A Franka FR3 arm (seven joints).
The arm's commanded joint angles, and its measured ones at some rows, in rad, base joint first. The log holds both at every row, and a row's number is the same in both.
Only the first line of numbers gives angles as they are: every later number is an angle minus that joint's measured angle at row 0.
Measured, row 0: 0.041, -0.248, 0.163, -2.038, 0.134, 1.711, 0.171
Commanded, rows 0 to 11: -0.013, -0.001, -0.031, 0.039, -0.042, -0.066, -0.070; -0.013, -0.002, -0.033, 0.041, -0.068, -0.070, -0.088; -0.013, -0.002, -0.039, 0.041, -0.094, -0.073, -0.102; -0.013, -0.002, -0.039, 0.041, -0.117, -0.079, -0.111; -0.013, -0.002, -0.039, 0.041, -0.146, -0.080, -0.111; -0.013, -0.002, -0.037, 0.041, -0.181, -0.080, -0.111; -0.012, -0.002, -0.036, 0.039, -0.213, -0.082, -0.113; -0.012, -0.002, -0.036, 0.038, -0.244, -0.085, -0.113; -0.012, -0.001, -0.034, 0.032, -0.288, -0.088, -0.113; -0.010, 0.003, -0.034, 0.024, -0.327, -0.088, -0.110; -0.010, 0.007, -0.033, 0.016, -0.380, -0.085, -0.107; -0.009, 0.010, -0.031, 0.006, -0.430, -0.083, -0.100
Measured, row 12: -0.008, 0.002, -0.039, 0.022, -0.324, -0.073, -0.100
